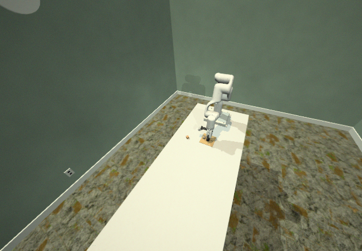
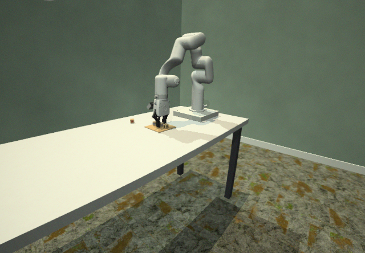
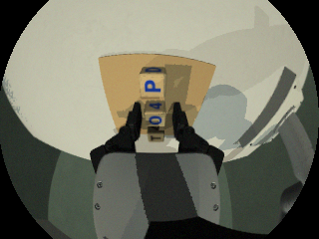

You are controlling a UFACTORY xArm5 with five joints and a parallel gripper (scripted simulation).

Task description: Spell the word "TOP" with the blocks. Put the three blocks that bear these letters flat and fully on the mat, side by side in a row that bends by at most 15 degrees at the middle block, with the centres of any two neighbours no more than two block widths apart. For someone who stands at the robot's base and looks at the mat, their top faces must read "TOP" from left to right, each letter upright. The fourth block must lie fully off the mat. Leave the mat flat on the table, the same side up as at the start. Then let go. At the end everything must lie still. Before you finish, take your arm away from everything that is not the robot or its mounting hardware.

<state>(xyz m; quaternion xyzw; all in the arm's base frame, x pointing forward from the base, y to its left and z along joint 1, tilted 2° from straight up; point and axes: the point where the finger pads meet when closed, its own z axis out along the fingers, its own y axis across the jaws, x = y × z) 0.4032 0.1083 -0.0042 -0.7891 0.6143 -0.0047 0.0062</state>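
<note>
Now: the tan mat 2 cm below my hand.
</note>
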